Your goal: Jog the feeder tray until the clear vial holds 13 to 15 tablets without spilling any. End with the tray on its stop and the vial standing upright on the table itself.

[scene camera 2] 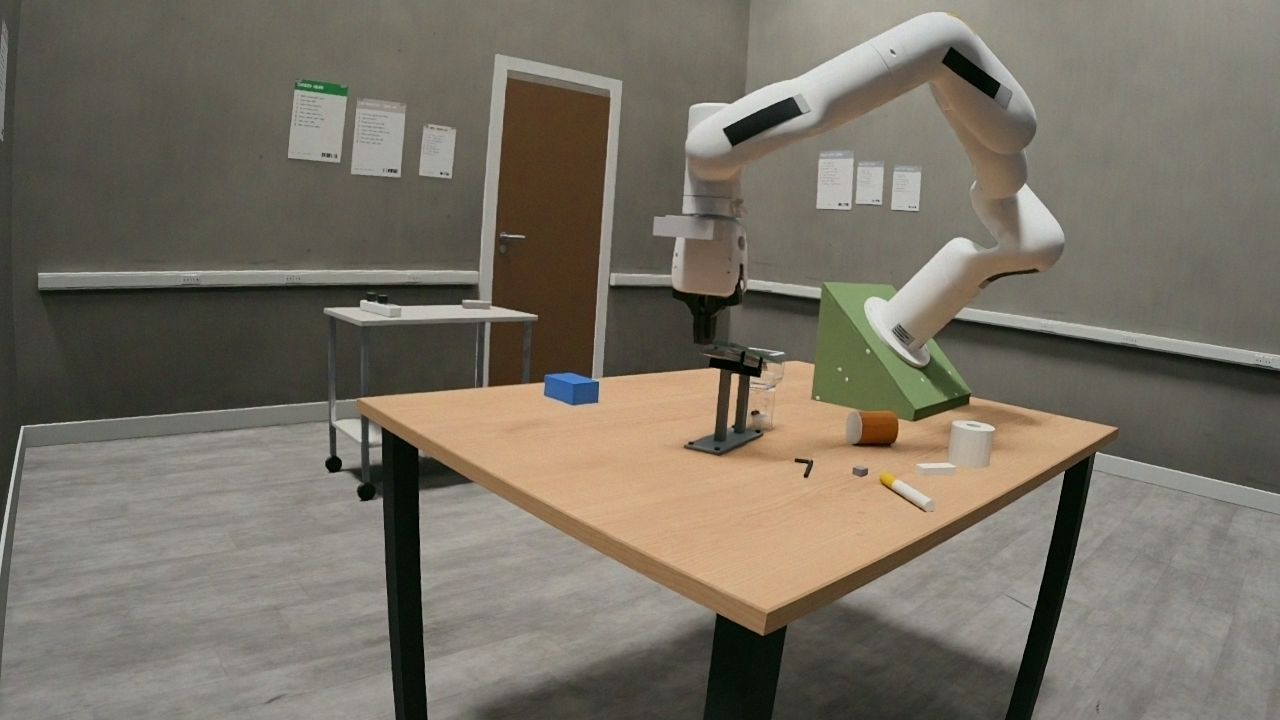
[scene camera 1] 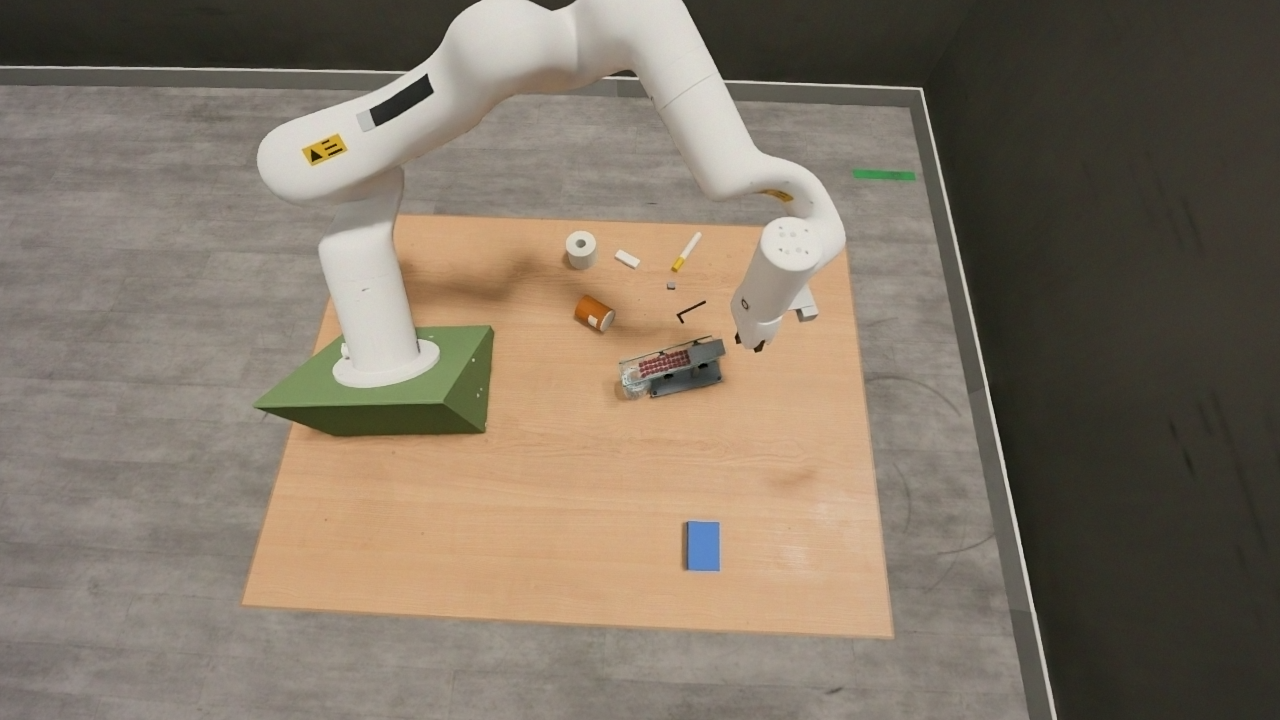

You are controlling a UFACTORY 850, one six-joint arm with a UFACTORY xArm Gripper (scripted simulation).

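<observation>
You'd find the gripper (scene camera 2: 703, 344) in scene camera 2, and scene camera 1 shows the gripper (scene camera 1: 742, 339) too. There's a marker (scene camera 2: 925, 503), and there's a blue block (scene camera 1: 703, 537), which you can also see in scene camera 2 (scene camera 2: 571, 389).
</observation>
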